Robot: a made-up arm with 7 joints.
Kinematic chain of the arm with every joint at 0, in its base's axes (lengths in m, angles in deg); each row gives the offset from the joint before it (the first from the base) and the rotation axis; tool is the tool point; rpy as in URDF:
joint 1: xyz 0 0 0 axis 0.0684 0.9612 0.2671
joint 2: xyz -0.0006 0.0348 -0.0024 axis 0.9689 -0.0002 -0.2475
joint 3: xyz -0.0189 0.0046 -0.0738 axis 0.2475 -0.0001 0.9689
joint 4: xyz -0.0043 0 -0.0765 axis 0.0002 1 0
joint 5: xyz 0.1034 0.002 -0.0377 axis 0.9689 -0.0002 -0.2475
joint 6: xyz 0.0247 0 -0.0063 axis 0.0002 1 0
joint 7: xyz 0.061 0 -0.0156 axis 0.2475 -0.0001 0.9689
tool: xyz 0 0 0 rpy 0 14.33 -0.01
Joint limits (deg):
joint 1: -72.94..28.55
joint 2: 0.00..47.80
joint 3: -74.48..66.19
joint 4: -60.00..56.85
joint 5: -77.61..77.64
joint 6: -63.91..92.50
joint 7: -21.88..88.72
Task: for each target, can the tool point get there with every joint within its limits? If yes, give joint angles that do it. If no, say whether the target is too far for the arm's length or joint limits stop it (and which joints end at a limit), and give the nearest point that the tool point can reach.
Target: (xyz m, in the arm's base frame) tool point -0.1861 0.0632 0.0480
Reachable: no: joint limits stop it (at a limit: joint 1, joint 2, joint 3, joint 4) | nearest point -0.0351 0.1003 0.0594 | short by 0.156 m
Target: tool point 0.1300 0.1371 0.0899
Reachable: yes | joints -41.76 41.64 29.11 -46.16 46.05 51.35 11.85
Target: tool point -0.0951 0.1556 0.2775
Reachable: no: joint limits stop it (at a limit: joint 1, joint 2) | nearest point 0.0088 0.1442 0.1333 | short by 0.178 m
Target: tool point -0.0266 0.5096 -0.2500
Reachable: no: too far | nearest point -0.0170 0.3411 -0.1623 | short by 0.190 m
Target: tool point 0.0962 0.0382 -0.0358
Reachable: yes | joints 8.24 30.75 4.26 -49.36 14.70 -48.47 73.80
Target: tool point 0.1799 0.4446 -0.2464
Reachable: no: too far | nearest point 0.1247 0.3136 -0.1684 | short by 0.162 m
